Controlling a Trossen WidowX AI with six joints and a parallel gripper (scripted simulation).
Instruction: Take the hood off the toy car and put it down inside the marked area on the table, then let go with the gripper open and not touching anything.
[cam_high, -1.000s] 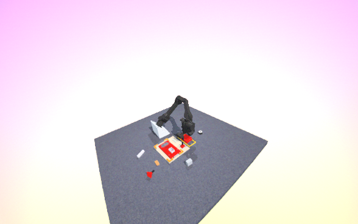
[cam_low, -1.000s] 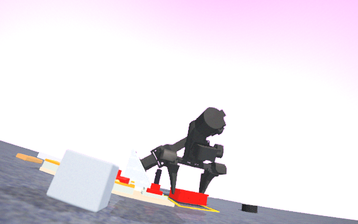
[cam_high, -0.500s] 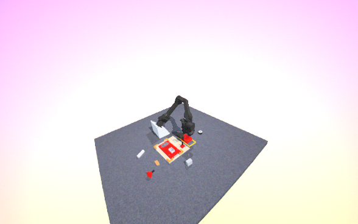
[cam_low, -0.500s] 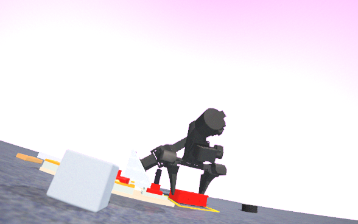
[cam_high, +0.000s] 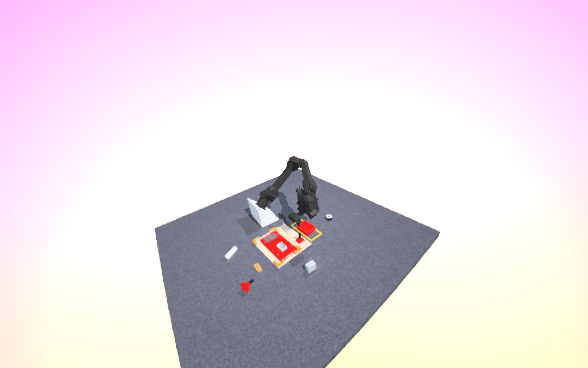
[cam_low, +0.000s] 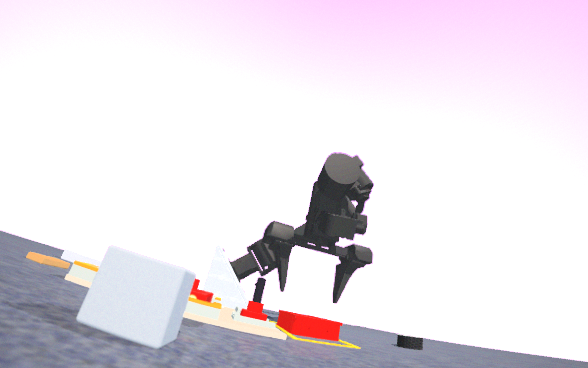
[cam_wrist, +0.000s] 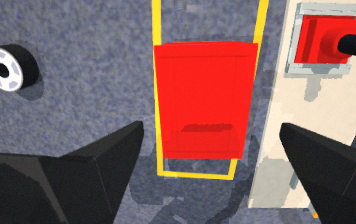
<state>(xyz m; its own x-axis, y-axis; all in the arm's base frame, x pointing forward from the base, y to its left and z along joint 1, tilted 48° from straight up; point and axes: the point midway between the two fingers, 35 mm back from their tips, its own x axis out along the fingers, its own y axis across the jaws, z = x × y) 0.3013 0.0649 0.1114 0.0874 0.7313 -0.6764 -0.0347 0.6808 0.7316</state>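
The red hood lies 4 cm below my gripper tip. From my gripper tip the other things lie so: white wheel (17 cm to the left, 4 cm below, 3 cm ahead).
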